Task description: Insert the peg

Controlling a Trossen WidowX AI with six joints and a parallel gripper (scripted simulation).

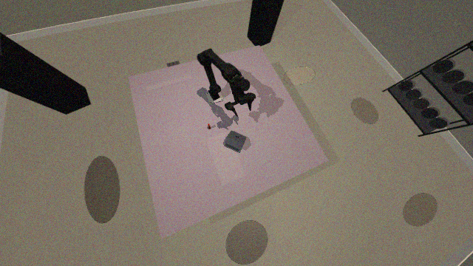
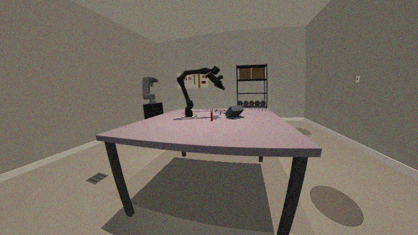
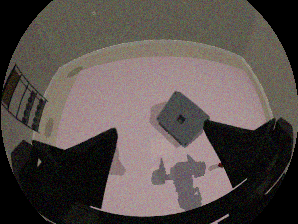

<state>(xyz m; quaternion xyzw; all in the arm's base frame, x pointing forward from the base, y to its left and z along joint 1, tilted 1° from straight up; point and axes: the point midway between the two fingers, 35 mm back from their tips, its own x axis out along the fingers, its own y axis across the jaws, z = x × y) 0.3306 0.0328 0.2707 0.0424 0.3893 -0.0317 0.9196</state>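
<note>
The red peg lies 120 mm behind my gripper tip, 210 mm to the right of it and 200 mm below it. From my gripper tip the other things lie so: dark grey sloped panel 80 mm ahead, 90 mm to the right, 200 mm below.
</note>
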